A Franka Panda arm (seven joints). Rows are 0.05 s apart.
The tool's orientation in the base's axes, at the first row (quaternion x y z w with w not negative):
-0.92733 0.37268 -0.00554 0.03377
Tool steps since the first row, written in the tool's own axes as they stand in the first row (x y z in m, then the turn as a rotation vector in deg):
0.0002 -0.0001 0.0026 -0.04 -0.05 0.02
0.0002 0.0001 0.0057 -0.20 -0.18 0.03
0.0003 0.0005 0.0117 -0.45 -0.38 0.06
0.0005 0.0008 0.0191 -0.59 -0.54 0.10
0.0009 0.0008 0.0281 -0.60 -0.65 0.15
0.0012 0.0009 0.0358 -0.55 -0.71 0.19
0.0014 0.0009 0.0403 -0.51 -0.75 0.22
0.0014 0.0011 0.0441 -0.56 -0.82 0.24
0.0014 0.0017 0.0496 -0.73 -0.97 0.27
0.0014 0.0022 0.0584 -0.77 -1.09 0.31
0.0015 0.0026 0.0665 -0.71 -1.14 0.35
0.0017 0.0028 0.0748 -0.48 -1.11 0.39
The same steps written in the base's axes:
0.0003 0.0001 -0.0026 0.01 0.06 -0.02
0.0003 0.0001 -0.0057 -0.02 0.27 -0.01
0.0003 0.0001 -0.0117 -0.06 0.59 -0.03
0.0005 0.0002 -0.0191 -0.05 0.80 -0.05
0.0011 0.0004 -0.0281 0.02 0.89 -0.10
0.0015 0.0006 -0.0358 0.10 0.90 -0.13
0.0018 0.0007 -0.0403 0.16 0.91 -0.16
0.0018 0.0008 -0.0441 0.17 0.99 -0.18
0.0016 0.0007 -0.0496 0.15 1.22 -0.19
0.0016 0.0009 -0.0584 0.21 1.34 -0.23
0.0016 0.0010 -0.0665 0.29 1.33 -0.26
0.0019 0.0012 -0.0748 0.43 1.15 -0.31

